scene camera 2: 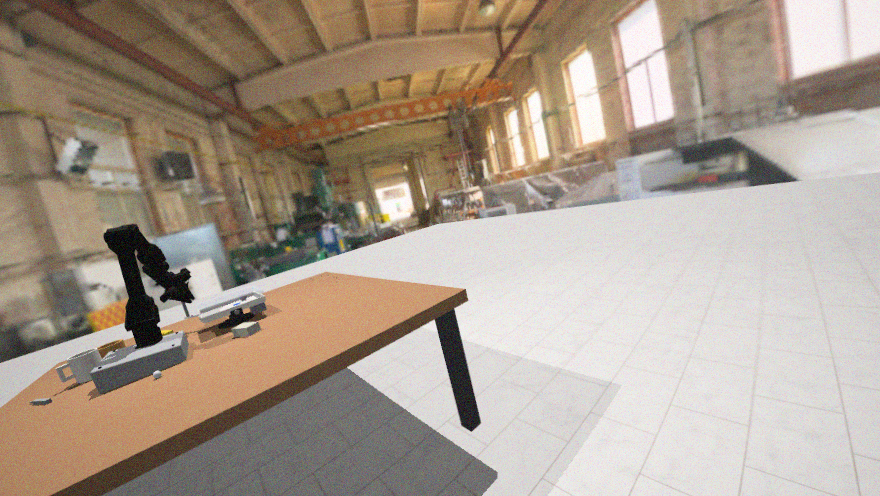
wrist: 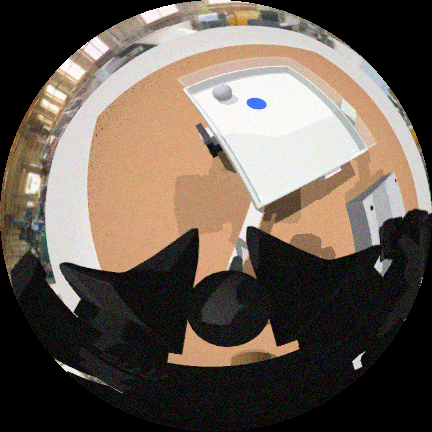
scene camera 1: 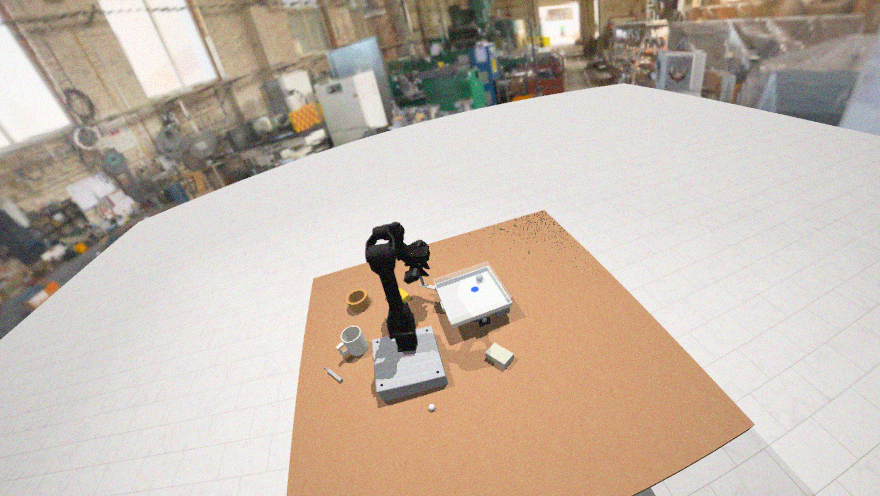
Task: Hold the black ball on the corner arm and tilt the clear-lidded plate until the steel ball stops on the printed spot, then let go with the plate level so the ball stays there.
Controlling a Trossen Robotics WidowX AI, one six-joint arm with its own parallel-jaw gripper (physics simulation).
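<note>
My gripper (scene camera 1: 416, 274) (scene camera 2: 178, 296) (wrist: 222, 233) is shut on the black ball (wrist: 227, 307), which sits between the fingers at the end of the corner arm (wrist: 252, 220) (scene camera 1: 428, 285). The white, clear-lidded plate (scene camera 1: 462, 304) (scene camera 2: 212, 313) (wrist: 280, 155) stands raised beside the gripper; its exact tilt is hard to judge. The grey steel ball (scene camera 1: 479, 279) (wrist: 222, 92) lies off the blue printed spot (scene camera 1: 474, 288) (scene camera 2: 236, 303) (wrist: 256, 103). In the wrist view it is left of the spot and a little higher, near the plate's upper left corner. Blur hides whether it is rolling.
A pale block (scene camera 1: 499, 356) (scene camera 2: 245, 329) lies near the plate. The grey robot base (scene camera 1: 409, 363) (scene camera 2: 140, 363) has a mug (scene camera 1: 352, 341) and a pen-like stick (scene camera 1: 332, 374) at its left. An orange bowl (scene camera 1: 357, 300), a yellow object (scene camera 1: 404, 295) and a small white ball (scene camera 1: 431, 407) are on the table.
</note>
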